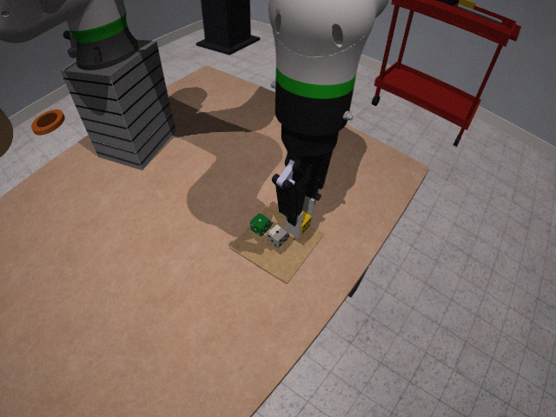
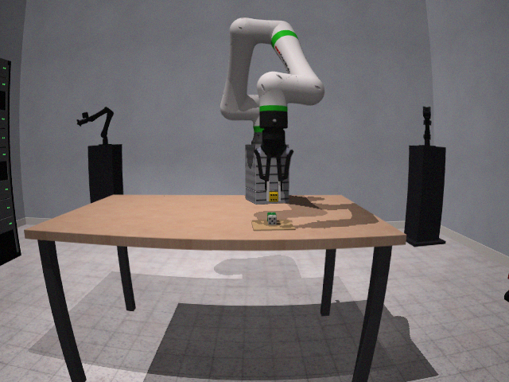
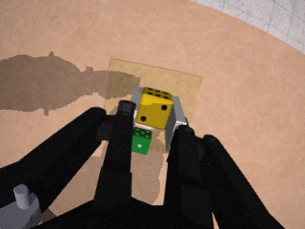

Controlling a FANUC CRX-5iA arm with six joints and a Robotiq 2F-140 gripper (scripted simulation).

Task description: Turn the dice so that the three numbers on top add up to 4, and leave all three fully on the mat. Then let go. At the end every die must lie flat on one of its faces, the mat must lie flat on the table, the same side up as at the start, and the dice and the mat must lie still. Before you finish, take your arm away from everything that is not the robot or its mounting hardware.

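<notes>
Now: hand 11 cm above the white die and 5 cm past it. Round my hand: green die (11 cm below, 9 cm behind); then yellow die (2 cm below); then tan mat (13 cm below, 5 cm behind).
</notes>
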